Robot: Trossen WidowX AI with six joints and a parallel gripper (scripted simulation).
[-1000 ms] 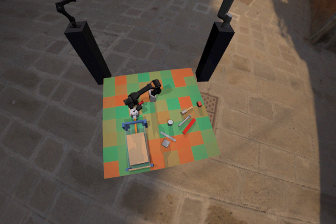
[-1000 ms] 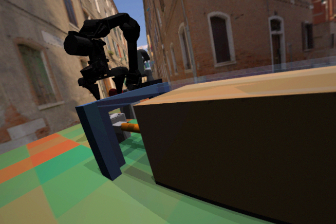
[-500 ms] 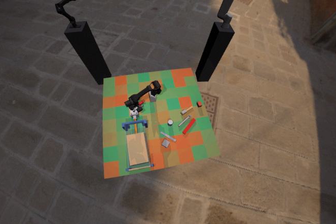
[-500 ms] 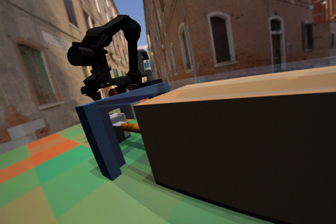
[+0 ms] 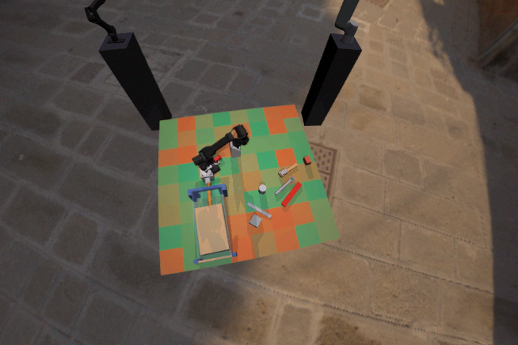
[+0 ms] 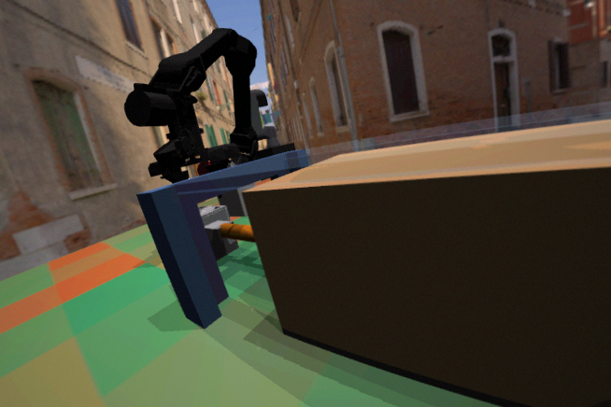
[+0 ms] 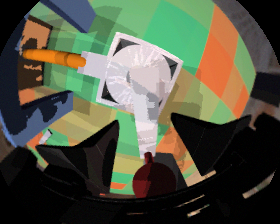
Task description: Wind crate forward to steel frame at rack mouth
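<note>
My gripper tip is now 2 cm to the right of the grey winch handle, 2 cm below it and 1 cm past it. The rest, counted from my gripper tip: red knob: 5 cm to the left, 4 cm above, 3 cm behind; grey winch: 7 cm below, 5 cm to the right, 1 cm ahead; round puck: 37 cm to the left, 18 cm ahead, 7 cm below.
</note>
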